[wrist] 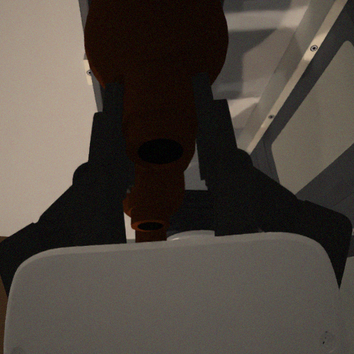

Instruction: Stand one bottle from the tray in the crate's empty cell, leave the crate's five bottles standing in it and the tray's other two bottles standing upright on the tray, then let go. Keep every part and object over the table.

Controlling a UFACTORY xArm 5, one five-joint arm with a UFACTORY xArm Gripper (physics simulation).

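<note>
My gripper (160,98) is shut on the neck of the nearest brown bottle (156,40), one finger on each side. This bottle's dark round mouth faces the camera, and its wide body runs off the top edge of the view. A second brown bottle (159,197) shows just beyond its mouth, lower in the view and partly hidden by the held one. A piece of a third brown bottle (151,236) shows below that, mostly hidden by the pale gripper housing. The bottles' bases are hidden. The tray's narrow edge (89,72) shows at the left. The crate's cells cannot be made out.
A long pale strip with screws (292,82) runs diagonally along a grey wall at the right, with a pale panel (317,125) beyond it. A dark block (195,210) and part of a white round object (192,235) show behind the right finger and housing.
</note>
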